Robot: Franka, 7 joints.
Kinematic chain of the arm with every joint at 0, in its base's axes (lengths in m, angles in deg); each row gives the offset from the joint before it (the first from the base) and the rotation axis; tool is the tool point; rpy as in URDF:
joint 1: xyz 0 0 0.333 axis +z
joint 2: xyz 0 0 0 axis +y
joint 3: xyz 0 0 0.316 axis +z
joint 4: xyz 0.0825 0 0 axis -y
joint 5: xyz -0.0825 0 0.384 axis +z
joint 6: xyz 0 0 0 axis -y
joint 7: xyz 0.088 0 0 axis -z
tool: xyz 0 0 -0.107 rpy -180 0 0
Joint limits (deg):
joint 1: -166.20..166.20
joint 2: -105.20..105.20
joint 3: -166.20..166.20
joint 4: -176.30..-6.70
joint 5: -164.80..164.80
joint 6: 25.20..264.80
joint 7: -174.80..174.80
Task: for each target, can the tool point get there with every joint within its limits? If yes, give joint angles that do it. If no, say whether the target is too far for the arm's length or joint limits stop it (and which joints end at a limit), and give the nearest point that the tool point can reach.
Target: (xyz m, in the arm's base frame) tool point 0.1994 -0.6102 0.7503
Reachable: yes | joints -109.51 10.16 43.64 -79.83 44.48 147.17 -1.03
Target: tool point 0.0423 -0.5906 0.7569
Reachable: yes | joints -32.76 78.88 -121.21 -94.16 37.25 178.57 -116.94
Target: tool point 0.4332 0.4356 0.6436
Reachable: yes | joints 14.60 74.33 118.13 -35.55 -3.92 49.14 64.22
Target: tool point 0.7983 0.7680 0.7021
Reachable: no: too far | nearest point 0.5865 0.5643 0.6042 | short by 0.310 m
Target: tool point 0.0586 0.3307 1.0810
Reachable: yes | joints 116.42 11.24 -82.68 -22.57 -103.73 184.12 130.28
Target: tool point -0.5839 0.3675 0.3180
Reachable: yes | joints 101.91 43.49 53.97 -98.72 -48.45 141.34 -41.17
